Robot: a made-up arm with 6 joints. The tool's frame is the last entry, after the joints. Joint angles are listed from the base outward.
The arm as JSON. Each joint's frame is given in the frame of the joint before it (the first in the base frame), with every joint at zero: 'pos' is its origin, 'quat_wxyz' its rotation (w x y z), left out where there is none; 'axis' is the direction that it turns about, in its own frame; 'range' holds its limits. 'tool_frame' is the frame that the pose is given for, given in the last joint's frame.
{
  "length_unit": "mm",
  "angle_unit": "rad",
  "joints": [
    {
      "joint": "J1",
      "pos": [
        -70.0,
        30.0,
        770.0
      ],
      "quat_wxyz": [
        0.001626,
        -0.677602,
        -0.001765,
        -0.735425
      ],
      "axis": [
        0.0,
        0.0,
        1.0
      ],
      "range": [
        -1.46,
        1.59
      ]
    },
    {
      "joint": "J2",
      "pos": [
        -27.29,
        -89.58,
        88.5
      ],
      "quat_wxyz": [
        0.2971,
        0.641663,
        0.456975,
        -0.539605
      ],
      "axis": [
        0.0,
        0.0,
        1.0
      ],
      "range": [
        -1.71,
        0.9
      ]
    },
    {
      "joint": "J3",
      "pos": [
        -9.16,
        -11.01,
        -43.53
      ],
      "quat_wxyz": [
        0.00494,
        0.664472,
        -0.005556,
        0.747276
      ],
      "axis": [
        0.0,
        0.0,
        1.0
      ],
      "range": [
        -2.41,
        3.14
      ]
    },
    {
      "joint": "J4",
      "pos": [
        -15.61,
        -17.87,
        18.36
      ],
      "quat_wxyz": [
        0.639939,
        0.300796,
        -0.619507,
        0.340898
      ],
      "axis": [
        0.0,
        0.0,
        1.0
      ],
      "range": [
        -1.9,
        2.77
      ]
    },
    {
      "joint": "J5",
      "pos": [
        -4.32,
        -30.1,
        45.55
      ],
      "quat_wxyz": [
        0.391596,
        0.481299,
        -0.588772,
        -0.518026
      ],
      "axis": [
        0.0,
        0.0,
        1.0
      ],
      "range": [
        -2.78,
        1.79
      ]
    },
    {
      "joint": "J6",
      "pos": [
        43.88,
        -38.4,
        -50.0
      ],
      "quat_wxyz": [
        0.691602,
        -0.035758,
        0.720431,
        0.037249
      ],
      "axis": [
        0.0,
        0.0,
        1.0
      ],
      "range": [
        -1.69,
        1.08
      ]
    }
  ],
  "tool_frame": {
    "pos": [
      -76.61,
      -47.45,
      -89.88
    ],
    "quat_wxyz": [
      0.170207,
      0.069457,
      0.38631,
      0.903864
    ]
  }
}
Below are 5 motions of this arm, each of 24 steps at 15 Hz.
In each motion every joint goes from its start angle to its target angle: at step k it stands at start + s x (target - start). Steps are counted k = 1, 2, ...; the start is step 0. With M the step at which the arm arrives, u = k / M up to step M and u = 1 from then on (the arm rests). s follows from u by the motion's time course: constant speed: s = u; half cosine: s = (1 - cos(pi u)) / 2; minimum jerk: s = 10 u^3 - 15 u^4 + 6 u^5.
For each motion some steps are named. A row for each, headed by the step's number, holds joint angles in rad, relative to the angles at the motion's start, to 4 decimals.
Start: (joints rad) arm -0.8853 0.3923 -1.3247 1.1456 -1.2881 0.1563
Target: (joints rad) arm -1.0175 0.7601 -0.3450 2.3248 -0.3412 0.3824
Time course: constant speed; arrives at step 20
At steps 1, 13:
1: -0.0066 0.0184 0.0490 0.0590 0.0473 0.0113
13: -0.0859 0.2391 0.6368 0.7665 0.6155 0.1470

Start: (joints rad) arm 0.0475 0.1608 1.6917 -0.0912 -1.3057 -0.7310
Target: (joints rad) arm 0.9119 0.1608 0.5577 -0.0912 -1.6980 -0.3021
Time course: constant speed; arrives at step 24
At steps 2, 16, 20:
2: 0.0720 0.0000 -0.0945 0.0000 -0.0327 0.0357
16: 0.5763 0.0000 -0.7560 0.0000 -0.2615 0.2859
20: 0.7203 0.0000 -0.9450 0.0000 -0.3269 0.3574

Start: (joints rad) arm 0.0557 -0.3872 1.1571 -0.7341 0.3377 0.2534
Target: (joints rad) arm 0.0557 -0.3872 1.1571 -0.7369 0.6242 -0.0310
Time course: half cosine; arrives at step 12
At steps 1, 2, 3, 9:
1: 0.0000 0.0000 0.0000 0.0000 0.0049 -0.0048
2: 0.0000 0.0000 0.0000 -0.0002 0.0192 -0.0191
3: 0.0000 0.0000 0.0000 -0.0004 0.0420 -0.0416
9: 0.0000 0.0000 0.0000 -0.0024 0.2445 -0.2428

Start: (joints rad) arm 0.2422 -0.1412 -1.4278 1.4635 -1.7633 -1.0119
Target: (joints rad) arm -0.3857 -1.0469 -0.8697 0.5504 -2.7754 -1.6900
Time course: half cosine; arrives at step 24
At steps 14, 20, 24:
14: -0.3952 -0.5701 0.3513 -0.5747 -0.6370 -0.4268
20: -0.5858 -0.8450 0.5207 -0.8519 -0.9443 -0.6327
24: -0.6279 -0.9057 0.5581 -0.9131 -1.0121 -0.6781

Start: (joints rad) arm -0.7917 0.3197 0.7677 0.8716 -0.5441 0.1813
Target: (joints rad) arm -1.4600 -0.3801 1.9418 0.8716 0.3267 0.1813
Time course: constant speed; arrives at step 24
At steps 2, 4, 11, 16, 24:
2: -0.0557 -0.0583 0.0978 0.0000 0.0726 0.0000
4: -0.1114 -0.1166 0.1957 0.0000 0.1451 0.0000
11: -0.3063 -0.3207 0.5381 0.0000 0.3991 0.0000
16: -0.4455 -0.4665 0.7827 0.0000 0.5805 0.0000
24: -0.6683 -0.6998 1.1741 0.0000 0.8708 0.0000

